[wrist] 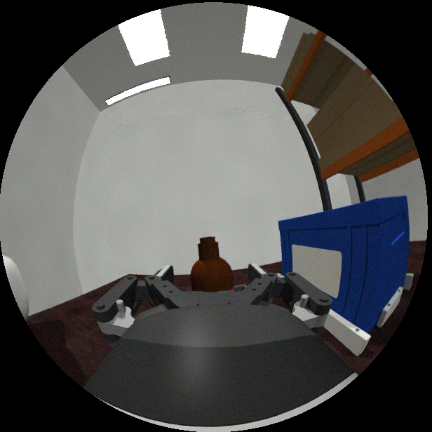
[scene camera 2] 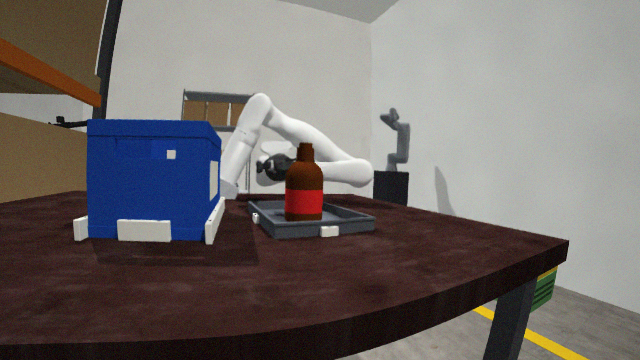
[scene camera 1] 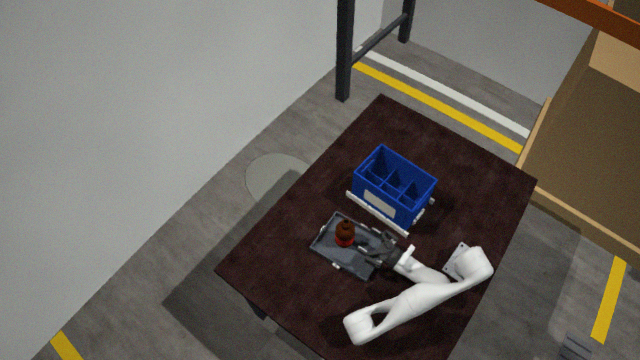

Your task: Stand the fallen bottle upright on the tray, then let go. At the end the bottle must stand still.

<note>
I see my gripper (wrist: 210,273), a blue divided crate (scene camera 2: 128,176), a brown bottle (scene camera 2: 304,179) and a grey tray (scene camera 2: 271,214).
The blue divided crate is seen too in the wrist view (wrist: 356,254) and in scene camera 1 (scene camera 1: 392,185). The brown bottle shows as well in the wrist view (wrist: 210,273). The grey tray is seen too in scene camera 1 (scene camera 1: 349,259).
</note>
